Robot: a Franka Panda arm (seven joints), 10 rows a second.
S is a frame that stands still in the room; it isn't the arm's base.
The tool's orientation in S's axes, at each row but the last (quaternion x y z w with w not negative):
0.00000, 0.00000, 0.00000, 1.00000
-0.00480, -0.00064, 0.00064, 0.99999
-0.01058, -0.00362, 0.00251, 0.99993
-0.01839, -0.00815, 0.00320, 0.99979
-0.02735, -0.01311, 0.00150, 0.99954
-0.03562, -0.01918, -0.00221, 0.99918
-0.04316, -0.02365, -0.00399, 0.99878
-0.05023, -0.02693, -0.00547, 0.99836
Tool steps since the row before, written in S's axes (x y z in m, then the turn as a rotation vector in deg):
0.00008, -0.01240, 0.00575, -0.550, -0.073, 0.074
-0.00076, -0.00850, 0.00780, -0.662, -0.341, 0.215
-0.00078, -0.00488, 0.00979, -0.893, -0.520, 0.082
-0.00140, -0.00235, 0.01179, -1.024, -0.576, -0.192
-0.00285, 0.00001, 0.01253, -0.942, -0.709, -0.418
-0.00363, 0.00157, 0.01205, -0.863, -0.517, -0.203
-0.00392, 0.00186, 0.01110, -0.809, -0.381, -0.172
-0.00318, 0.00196, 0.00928, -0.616, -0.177, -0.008
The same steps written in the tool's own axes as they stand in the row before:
0.00008, -0.01240, 0.00575, -0.550, -0.073, 0.074
-0.00076, -0.00857, 0.00772, -0.662, -0.342, 0.213
-0.00073, -0.00508, 0.00969, -0.895, -0.517, 0.077
-0.00122, -0.00277, 0.01172, -1.031, -0.562, -0.196
-0.00252, -0.00067, 0.01258, -0.955, -0.683, -0.431
-0.00317, 0.00069, 0.01226, -0.869, -0.506, -0.206
-0.00340, 0.00086, 0.01139, -0.814, -0.373, -0.166
-0.00269, 0.00098, 0.00959, -0.614, -0.184, 0.007

